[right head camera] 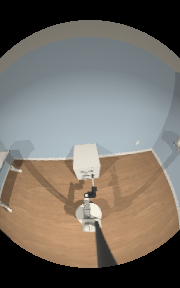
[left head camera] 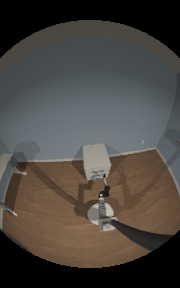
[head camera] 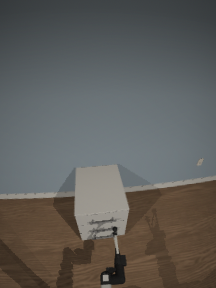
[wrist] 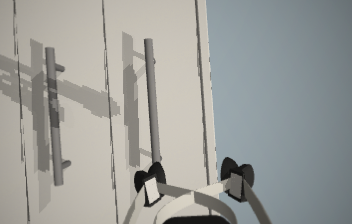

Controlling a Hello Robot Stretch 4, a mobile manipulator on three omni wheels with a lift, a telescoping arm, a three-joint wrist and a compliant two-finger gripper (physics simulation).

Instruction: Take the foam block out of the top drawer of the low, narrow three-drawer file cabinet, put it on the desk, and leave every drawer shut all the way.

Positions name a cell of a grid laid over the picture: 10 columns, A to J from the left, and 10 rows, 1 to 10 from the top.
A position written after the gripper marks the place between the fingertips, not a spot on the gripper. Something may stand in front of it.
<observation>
In view: the gripper (wrist: F8) and a drawer (wrist: E3).
</observation>
